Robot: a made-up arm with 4 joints.
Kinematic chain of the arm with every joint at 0, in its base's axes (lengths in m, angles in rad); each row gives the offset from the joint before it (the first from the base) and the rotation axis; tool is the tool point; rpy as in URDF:
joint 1: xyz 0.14 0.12 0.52 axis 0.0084 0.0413 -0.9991
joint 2: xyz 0 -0.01 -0.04 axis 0.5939 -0.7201 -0.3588
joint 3: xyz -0.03 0 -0.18 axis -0.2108 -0.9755 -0.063
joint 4: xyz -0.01 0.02 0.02 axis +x
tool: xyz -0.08 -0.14 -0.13 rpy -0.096 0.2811 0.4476
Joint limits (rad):
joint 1: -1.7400..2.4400
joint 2: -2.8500..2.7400
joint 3: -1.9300..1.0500
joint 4: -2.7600..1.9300
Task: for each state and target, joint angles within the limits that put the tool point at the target. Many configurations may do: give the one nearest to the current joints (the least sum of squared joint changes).
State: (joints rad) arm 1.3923 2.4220 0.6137 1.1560
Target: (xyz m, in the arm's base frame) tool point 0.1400 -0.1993 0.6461
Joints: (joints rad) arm 1.3816 2.2929 0.9918 0.9786
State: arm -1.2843 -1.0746 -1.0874 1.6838
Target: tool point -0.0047 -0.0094 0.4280
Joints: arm -1.1824 -0.8892 -1.3613 1.9300
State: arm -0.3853 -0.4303 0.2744 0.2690
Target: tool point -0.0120 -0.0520 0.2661
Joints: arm 0.0975 -0.1227 -0.0172 -0.3245
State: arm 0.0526 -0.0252 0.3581 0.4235
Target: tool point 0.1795 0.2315 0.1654
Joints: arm 0.1086 0.8341 -0.4350 0.3613
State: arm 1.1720 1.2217 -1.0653 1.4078
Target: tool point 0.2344 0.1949 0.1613
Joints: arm 1.2212 0.6489 -0.4666 0.5826
